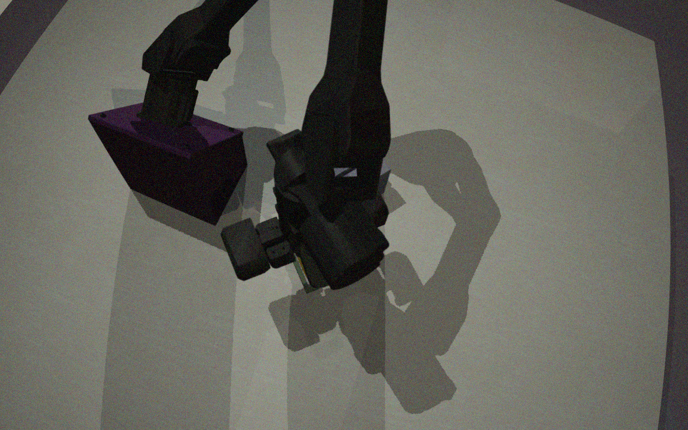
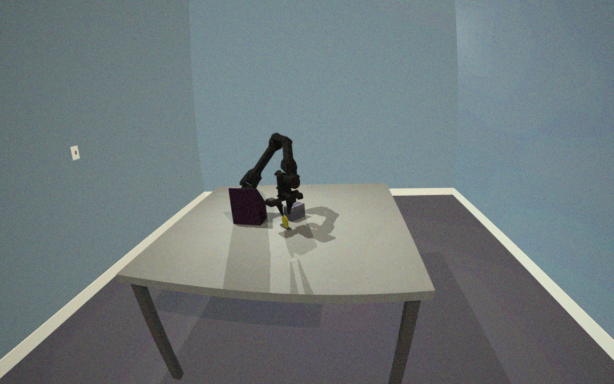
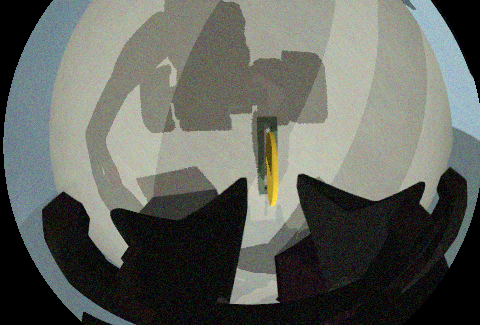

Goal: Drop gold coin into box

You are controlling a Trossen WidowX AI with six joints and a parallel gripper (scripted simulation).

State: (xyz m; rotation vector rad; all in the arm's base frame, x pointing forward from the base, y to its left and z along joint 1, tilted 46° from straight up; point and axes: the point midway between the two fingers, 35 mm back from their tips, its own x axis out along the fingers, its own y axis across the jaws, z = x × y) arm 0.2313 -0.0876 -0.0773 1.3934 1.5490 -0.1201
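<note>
The gold coin is 10 mm behind my gripper tip and 40 mm below it.
</note>
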